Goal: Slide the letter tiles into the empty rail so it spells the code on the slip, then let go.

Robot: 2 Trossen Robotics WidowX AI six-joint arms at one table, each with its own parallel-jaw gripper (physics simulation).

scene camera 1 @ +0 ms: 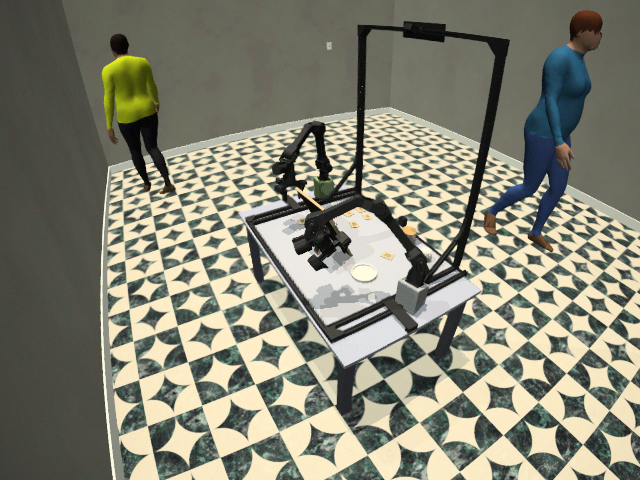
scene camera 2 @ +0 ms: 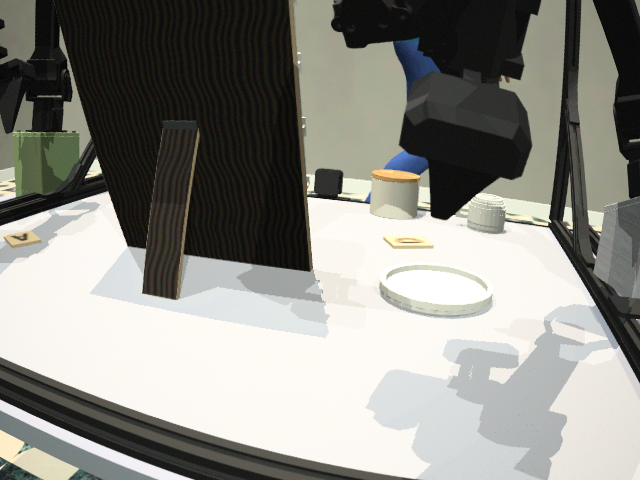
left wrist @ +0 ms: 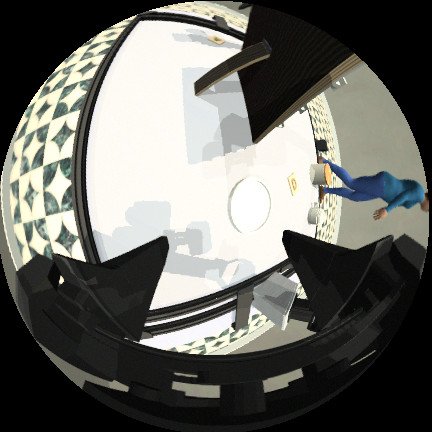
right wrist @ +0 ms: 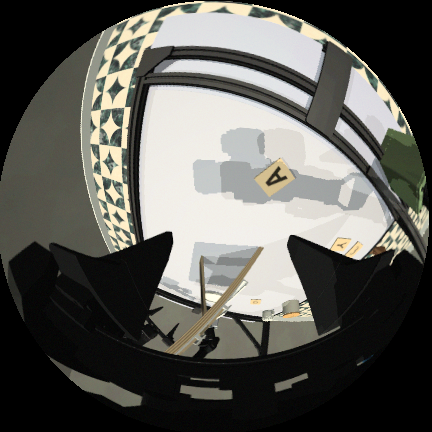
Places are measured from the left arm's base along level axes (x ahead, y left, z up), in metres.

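Where they show: left gripper, between the fingertips: (scene camera 1: 335, 260) (scene camera 2: 444, 174) (left wrist: 226, 239) (right wrist: 170, 314); right gripper, between the fingertips: (scene camera 1: 292, 201) (right wrist: 232, 239); left arm's base, origin of its link: (scene camera 1: 414, 282) (left wrist: 291, 307) (right wrist: 208, 328); right arm's base, origin of its link: (scene camera 1: 323, 178) (scene camera 2: 46, 132).
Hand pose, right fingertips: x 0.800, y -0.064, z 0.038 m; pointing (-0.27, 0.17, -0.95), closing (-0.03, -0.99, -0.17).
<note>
Each offset is from my right fingertips to the top centre of the thing.
A dark wooden board (scene camera 1: 310, 200) (scene camera 2: 206, 77) (left wrist: 295, 60) leans back on a prop; its front with the rails is turned away, and the slip cannot be read. The A tile @(dx -0.003, dy -0.058, dz -0.154 m) (scene camera 1: 301, 221) (scene camera 2: 22, 238) (left wrist: 216, 39) (right wrist: 275, 178) lies flat below the right gripper (scene camera 1: 290, 192) (right wrist: 230, 236), which is open and empty. The D tile @(dx -0.537, dy -0.133, dz -0.154 m) (scene camera 1: 387, 255) (scene camera 2: 408, 241) (left wrist: 293, 184) lies behind the white dish. A Y tile @(dx -0.142, dy -0.296, dz -0.154 m) (right wrist: 341, 244) lies beside another tile @(dx -0.162, dy -0.378, dz -0.154 m) (right wrist: 355, 249). My left gripper (scene camera 1: 333, 253) (left wrist: 226, 239) is open and empty, raised above the table beside the board.
A round white dish @(dx -0.534, dy +0.052, dz -0.143 m) (scene camera 1: 363, 279) (scene camera 2: 435, 310) (left wrist: 231, 205) lies right of the board in scene camera 2. A lidded jar @(dx -0.543, dy -0.309, dz -0.090 m) (scene camera 2: 394, 198) (left wrist: 320, 174), a ribbed white jar @(dx -0.678, dy -0.245, dz -0.103 m) (scene camera 2: 485, 214) (left wrist: 315, 215) and a black block (scene camera 2: 328, 182) stand along the far edge.
</note>
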